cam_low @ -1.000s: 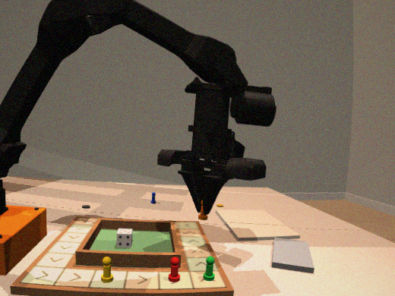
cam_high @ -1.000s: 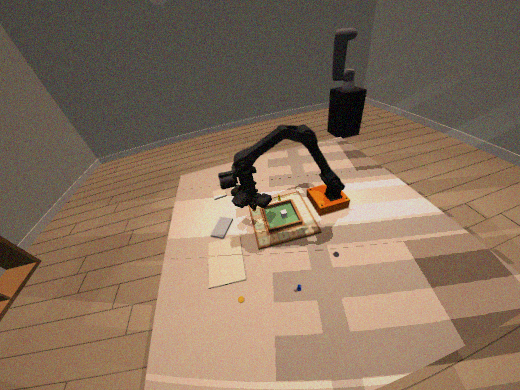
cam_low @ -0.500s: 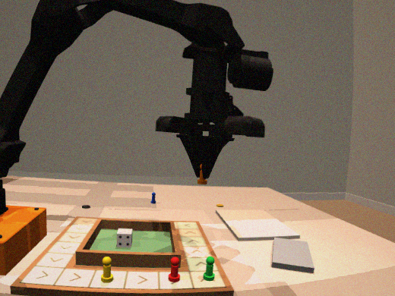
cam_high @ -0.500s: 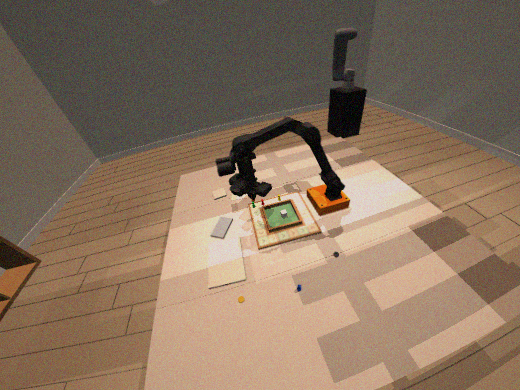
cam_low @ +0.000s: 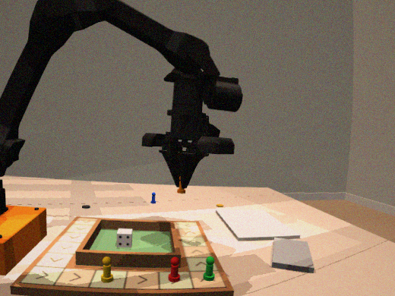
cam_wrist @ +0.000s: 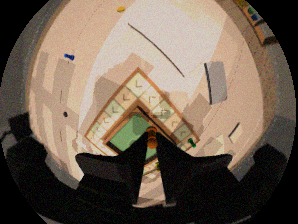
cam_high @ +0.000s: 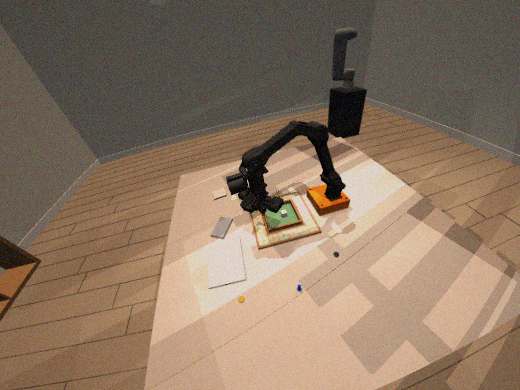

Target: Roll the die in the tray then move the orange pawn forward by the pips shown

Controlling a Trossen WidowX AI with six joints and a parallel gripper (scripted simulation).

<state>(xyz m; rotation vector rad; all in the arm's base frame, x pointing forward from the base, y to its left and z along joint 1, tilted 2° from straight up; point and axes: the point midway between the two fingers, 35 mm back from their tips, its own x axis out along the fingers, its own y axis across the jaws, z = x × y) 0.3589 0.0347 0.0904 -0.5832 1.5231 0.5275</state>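
Now: the die 100 mm behind my gripper tip, 40 mm to the right of it and 90 mm below it. Also, from my gripper tip: orange pawn (10 mm above); green tray (90 mm behind, 40 mm to the right, 110 mm below); red pawn (30 mm behind, 150 mm to the right, 80 mm below).
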